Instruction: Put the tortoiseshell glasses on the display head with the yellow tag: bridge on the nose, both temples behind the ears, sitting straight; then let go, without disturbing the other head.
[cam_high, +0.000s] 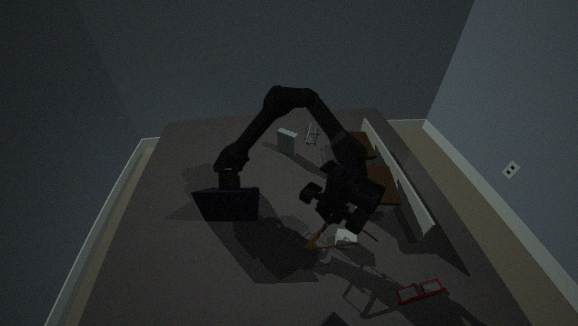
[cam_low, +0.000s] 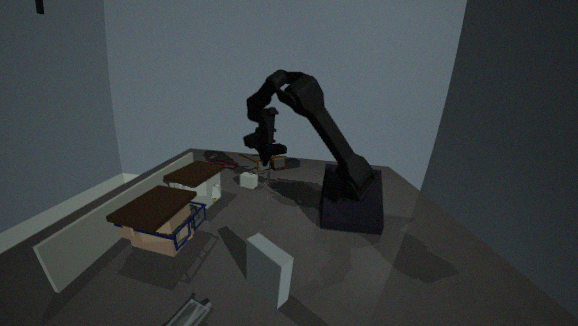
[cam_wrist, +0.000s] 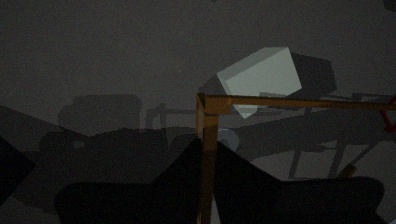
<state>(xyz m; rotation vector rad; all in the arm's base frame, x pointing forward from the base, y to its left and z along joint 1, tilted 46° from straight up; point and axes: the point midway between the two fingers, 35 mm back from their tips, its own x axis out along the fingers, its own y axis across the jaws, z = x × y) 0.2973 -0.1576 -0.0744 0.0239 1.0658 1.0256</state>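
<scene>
The white peg stand lies 1 cm behind my gripper tip, 6 cm to the right of it and 8 cm below it. Round my gripper tip: white head: 19 cm ahead, 13 cm to the left, 5 cm below; then small white cube: 6 cm ahead, 2 cm to the right, 8 cm below; then black box: 8 cm behind, 30 cm to the right, 8 cm below.
</scene>
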